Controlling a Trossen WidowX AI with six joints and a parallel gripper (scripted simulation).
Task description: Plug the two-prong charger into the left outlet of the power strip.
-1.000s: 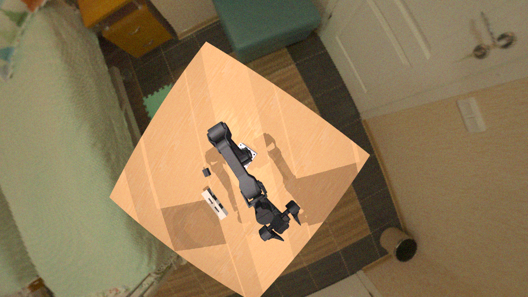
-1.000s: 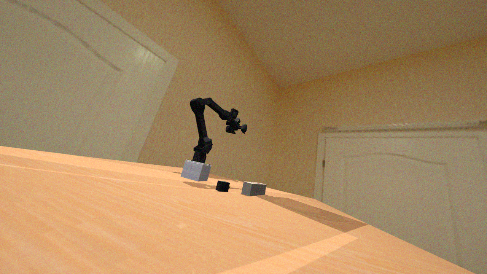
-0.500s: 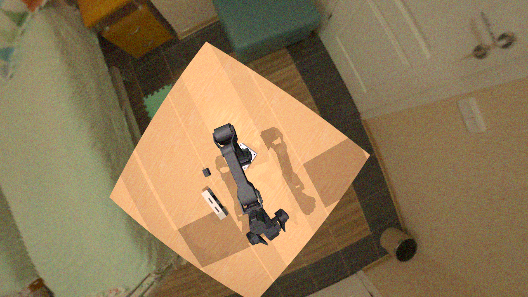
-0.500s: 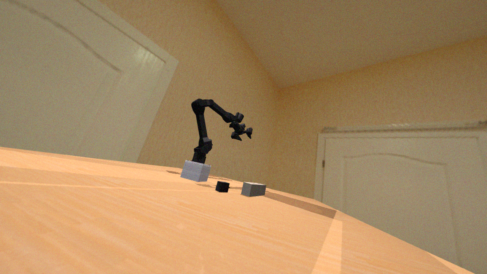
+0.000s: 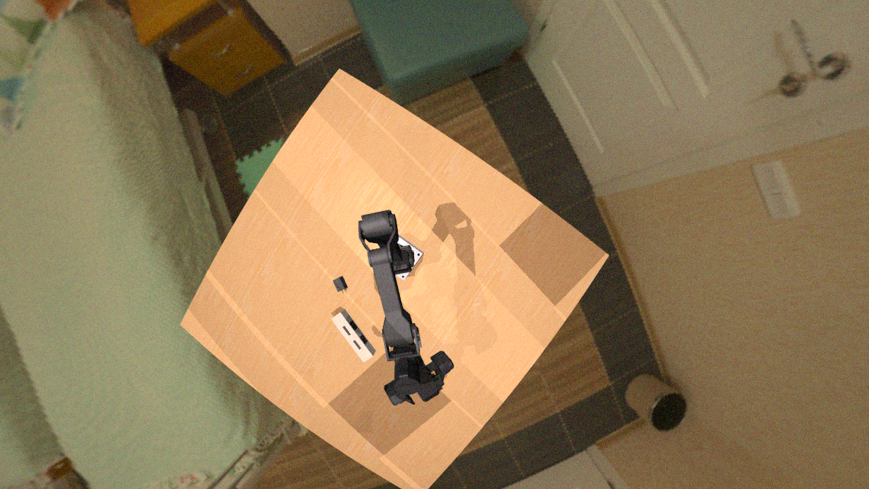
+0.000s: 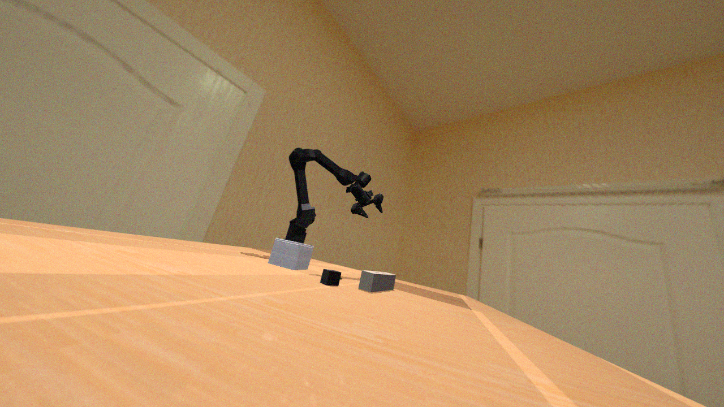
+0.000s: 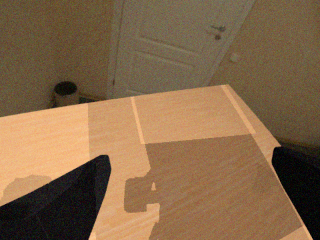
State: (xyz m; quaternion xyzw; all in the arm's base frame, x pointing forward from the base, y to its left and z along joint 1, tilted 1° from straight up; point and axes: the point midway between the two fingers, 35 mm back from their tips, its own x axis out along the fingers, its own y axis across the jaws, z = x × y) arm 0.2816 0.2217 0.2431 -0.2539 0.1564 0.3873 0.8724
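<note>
Now: gripper tip 410 mm to the left of the black two-prong charger, 300 mm above it and 90 mm past it.
</note>
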